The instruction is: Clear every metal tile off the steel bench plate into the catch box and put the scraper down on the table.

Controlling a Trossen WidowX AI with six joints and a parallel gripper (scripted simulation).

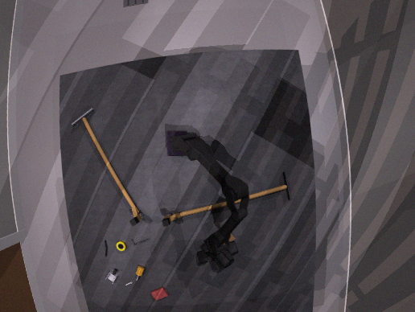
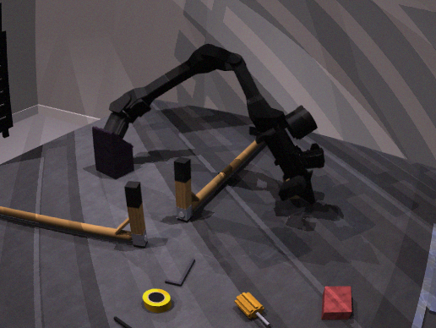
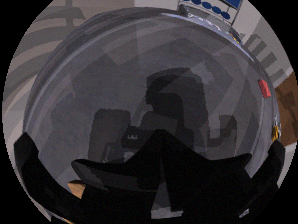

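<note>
My gripper tip is now 80 mm past the wooden block, 40 mm to the right of it and 10 mm below it. Round my gripper tip: yellow-handled tool (30 mm ahead, 420 mm to the right, 10 mm above); then long wooden-handled scraper (270 mm behind, 80 mm to the left, 60 mm above); then red block (170 mm ahead, 350 mm to the right).
</note>
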